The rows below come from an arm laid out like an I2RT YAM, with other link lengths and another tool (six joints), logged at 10 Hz.
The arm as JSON. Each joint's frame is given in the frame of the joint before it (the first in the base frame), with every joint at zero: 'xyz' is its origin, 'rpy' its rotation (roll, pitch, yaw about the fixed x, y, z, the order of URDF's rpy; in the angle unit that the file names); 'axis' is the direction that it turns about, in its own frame. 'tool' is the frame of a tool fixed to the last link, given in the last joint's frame.
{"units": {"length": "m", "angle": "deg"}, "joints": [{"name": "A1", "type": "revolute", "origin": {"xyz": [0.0, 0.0, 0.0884], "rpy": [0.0, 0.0, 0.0]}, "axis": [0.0, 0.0, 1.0]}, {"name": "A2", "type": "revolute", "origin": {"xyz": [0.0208, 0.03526, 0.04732], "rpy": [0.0, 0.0, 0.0]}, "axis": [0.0, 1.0, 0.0]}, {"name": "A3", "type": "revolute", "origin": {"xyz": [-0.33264, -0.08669, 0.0], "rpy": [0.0, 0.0, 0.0]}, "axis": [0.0, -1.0, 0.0]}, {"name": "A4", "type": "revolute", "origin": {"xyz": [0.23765, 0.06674, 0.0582], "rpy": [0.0, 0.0, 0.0]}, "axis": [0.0, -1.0, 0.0]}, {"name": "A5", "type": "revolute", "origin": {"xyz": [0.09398, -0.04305, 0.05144], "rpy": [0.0, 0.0, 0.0]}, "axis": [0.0, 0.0, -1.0]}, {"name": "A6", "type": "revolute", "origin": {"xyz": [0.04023, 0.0, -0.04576], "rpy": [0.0, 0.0, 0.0]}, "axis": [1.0, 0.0, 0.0]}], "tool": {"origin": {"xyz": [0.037, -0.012, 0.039], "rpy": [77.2, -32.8, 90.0]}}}
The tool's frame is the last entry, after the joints.
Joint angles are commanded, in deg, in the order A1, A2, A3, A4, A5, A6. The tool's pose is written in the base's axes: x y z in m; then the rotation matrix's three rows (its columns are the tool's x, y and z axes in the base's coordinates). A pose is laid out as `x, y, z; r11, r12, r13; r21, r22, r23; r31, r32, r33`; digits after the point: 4 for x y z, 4 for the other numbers.
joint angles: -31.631, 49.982, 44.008, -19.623, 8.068, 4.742
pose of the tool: 0.1591, -0.1610, 0.3902; 0.7213, -0.2403, 0.6496; 0.4777, -0.5064, -0.7178; 0.5015, 0.8281, -0.2505
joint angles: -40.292, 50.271, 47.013, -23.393, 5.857, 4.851
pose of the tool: 0.1346, -0.1807, 0.3991; 0.7734, -0.2961, 0.5605; 0.3769, -0.4962, -0.7822; 0.5097, 0.8162, -0.2722
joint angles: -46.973, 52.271, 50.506, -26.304, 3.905, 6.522
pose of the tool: 0.1187, -0.1994, 0.4077; 0.7994, -0.3559, 0.4841; 0.2747, -0.5001, -0.8212; 0.5344, 0.7894, -0.3020
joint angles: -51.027, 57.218, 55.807, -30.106, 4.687, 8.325
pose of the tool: 0.1150, -0.2240, 0.4154; 0.8329, -0.3879, 0.3947; 0.1641, -0.5081, -0.8455; 0.5285, 0.7690, -0.3596
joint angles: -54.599, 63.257, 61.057, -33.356, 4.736, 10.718
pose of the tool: 0.1148, -0.2532, 0.4173; 0.8492, -0.4225, 0.3166; 0.0526, -0.5291, -0.8470; 0.5254, 0.7359, -0.4271
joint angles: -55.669, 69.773, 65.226, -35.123, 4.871, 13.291
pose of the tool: 0.1259, -0.2817, 0.4105; 0.8556, -0.4408, 0.2715; -0.0275, -0.5624, -0.8264; 0.5170, 0.6996, -0.4933
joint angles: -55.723, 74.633, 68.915, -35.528, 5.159, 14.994
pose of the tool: 0.1385, -0.3031, 0.4096; 0.8535, -0.4557, 0.2528; -0.0643, -0.5734, -0.8168; 0.5171, 0.6809, -0.5187
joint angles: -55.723, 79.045, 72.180, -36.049, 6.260, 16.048
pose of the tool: 0.1494, -0.3228, 0.4062; 0.8589, -0.4609, 0.2233; -0.0987, -0.5768, -0.8109; 0.5026, 0.6744, -0.5409
